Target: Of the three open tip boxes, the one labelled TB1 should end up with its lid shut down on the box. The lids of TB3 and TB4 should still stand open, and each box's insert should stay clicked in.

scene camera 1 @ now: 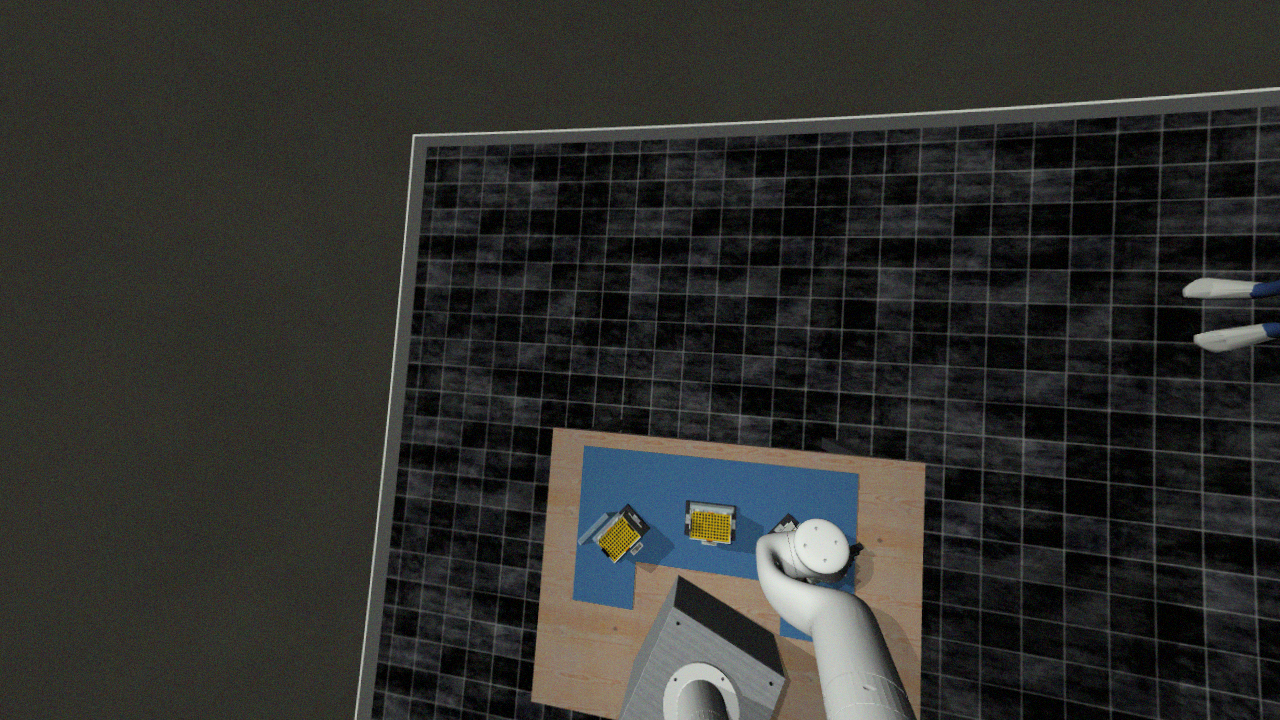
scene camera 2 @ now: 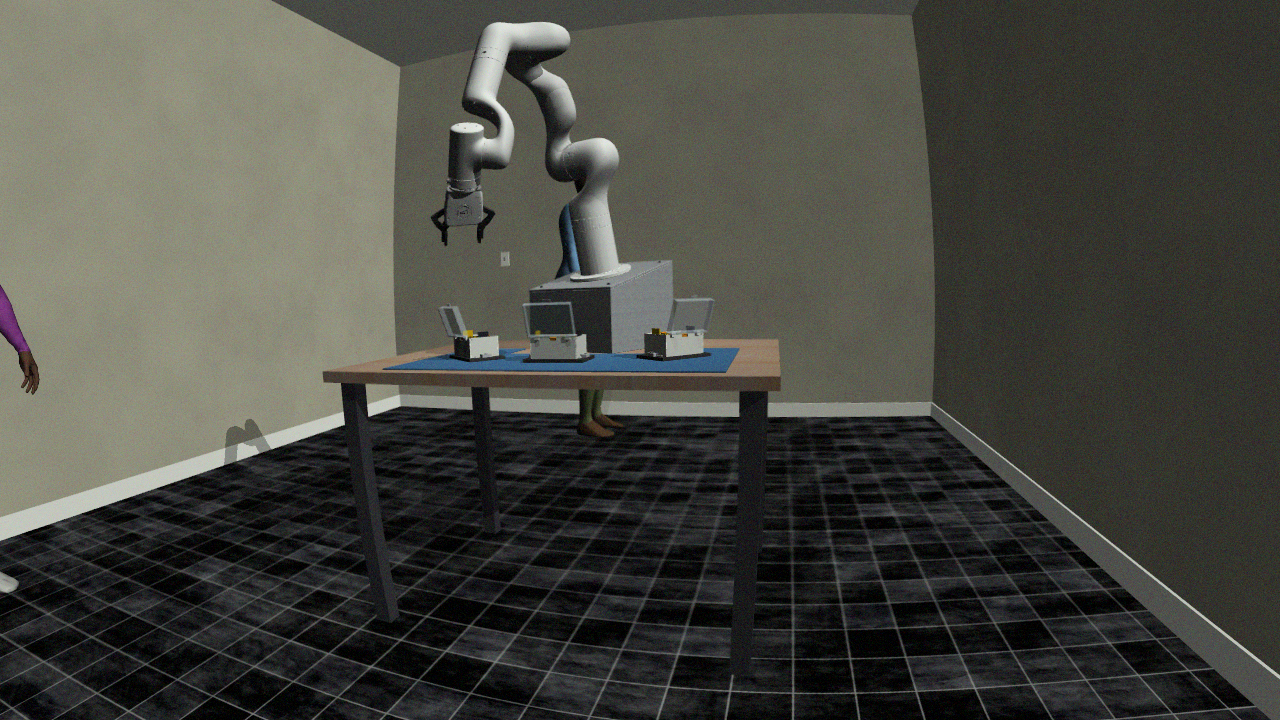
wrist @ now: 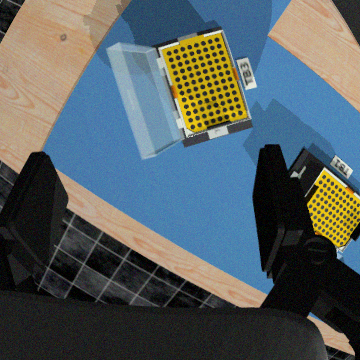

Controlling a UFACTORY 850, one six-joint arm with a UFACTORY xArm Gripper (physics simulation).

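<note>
The box labelled TB1 [scene camera 1: 711,525] [scene camera 2: 556,347] [wrist: 336,207] stands in the middle with its clear lid [scene camera 2: 548,318] open upright; a finger hides part of it in the wrist view. The box labelled TB3 [scene camera 2: 477,347] [wrist: 207,82] has its lid [scene camera 2: 453,321] [wrist: 145,100] open; the arm mostly covers it in scene camera 1. The third box, taken as TB4 [scene camera 1: 620,537] [scene camera 2: 675,343], has its lid [scene camera 1: 592,528] [scene camera 2: 691,315] open; its label is unreadable. Yellow inserts sit in the boxes. My gripper [scene camera 2: 462,241] [wrist: 151,172] is open and empty, pointing down high above the TB3 side.
The boxes stand on a blue mat [scene camera 1: 769,488] [scene camera 2: 617,362] [wrist: 165,195] on a wooden table [scene camera 1: 572,653] [scene camera 2: 760,358]. The grey robot pedestal [scene camera 1: 662,635] [scene camera 2: 640,304] stands behind the boxes in scene camera 2. A person's legs [scene camera 2: 590,407] show beyond the table.
</note>
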